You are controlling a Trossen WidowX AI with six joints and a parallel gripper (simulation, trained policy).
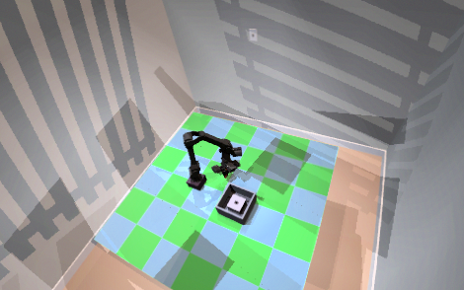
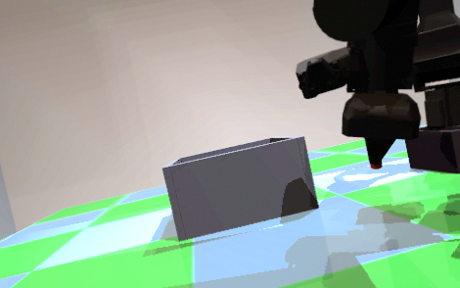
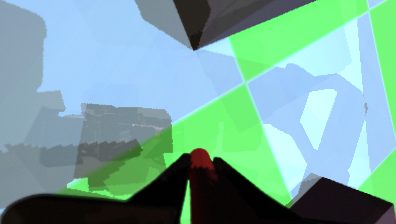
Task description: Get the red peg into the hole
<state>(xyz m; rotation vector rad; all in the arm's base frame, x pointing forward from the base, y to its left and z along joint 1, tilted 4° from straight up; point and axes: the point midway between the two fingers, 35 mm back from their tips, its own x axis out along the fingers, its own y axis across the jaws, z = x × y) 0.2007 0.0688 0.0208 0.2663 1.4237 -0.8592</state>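
The pale plate lies 120 mm ahead of my gripper tip, 170 mm to the right of it and 10 mm below it. From my gripper tip the other things lie so: dark box: 120 mm ahead, 170 mm to the right, 30 mm below; then red peg: 10 mm to the left, 30 mm above.
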